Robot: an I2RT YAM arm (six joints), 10 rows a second.
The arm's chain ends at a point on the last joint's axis. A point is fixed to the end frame.
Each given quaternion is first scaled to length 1.
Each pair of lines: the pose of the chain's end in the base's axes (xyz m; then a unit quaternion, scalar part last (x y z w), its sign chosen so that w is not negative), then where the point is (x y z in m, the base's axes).
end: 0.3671 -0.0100 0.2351 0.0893 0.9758 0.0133 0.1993
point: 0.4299 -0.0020 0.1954
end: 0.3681 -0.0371 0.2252 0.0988 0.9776 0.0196 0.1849
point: 0.4298 -0.0293 0.1839
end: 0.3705 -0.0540 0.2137 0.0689 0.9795 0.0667 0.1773
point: 0.4311 -0.0382 0.1731
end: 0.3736 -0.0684 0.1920 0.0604 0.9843 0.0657 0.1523
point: 0.4318 -0.0514 0.1484
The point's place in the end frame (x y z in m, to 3 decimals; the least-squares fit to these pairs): -0.040 0.016 0.061
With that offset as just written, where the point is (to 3 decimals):
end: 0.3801 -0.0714 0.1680 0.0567 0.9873 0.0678 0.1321
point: 0.436 -0.054 0.122
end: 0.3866 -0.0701 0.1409 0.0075 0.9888 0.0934 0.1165
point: 0.440 -0.045 0.095
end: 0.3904 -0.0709 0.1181 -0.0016 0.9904 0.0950 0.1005
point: 0.441 -0.044 0.070
